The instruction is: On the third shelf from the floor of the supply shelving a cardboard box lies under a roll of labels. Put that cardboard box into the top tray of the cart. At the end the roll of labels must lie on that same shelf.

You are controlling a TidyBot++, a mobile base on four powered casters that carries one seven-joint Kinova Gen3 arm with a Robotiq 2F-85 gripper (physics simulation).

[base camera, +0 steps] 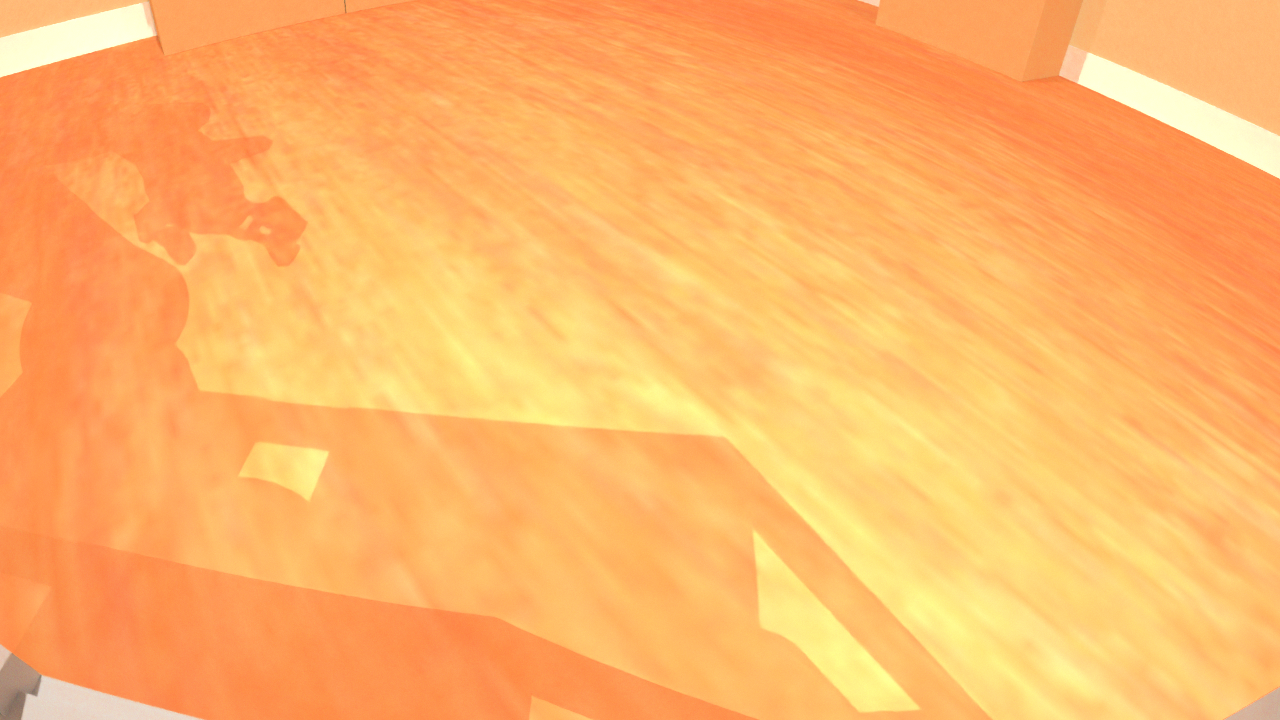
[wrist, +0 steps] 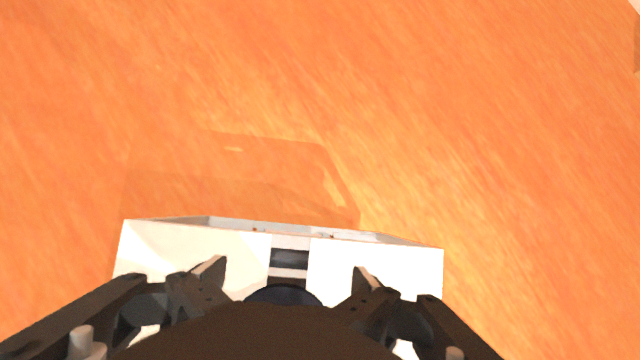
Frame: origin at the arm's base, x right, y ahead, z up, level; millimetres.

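Seen in the pictures: gripper, fingertip midpoint: (wrist: 289, 275).
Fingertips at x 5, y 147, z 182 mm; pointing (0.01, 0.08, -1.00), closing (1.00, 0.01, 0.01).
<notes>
A point is followed by its place in that frame.
My gripper (wrist: 289, 275) {x 4, y 147, z 182 mm} is open and empty. In the wrist view it hangs above my own white base (wrist: 389, 265) {x 159, y 119, z -14 mm} and faces down at the orange wooden floor (wrist: 389, 97) {x 290, y 630, z -397 mm}. The supply shelving, the cardboard box, the roll of labels and the cart show in neither view. The base camera shows only floor (base camera: 696, 297) {x 50, y 580, z -397 mm} and the foot of the walls.
A wall with a white skirting board (base camera: 1171, 99) {x 1309, y 1565, z -334 mm} runs along the far right, and another skirting strip (base camera: 63, 40) {x -1464, y 1493, z -350 mm} runs at the far left. An orange block (base camera: 983, 30) {x 799, y 1706, z -310 mm} stands at the far right and a wider one (base camera: 251, 14) {x -932, y 1557, z -350 mm} at the far left. Shadows of my base and arm lie on the floor.
</notes>
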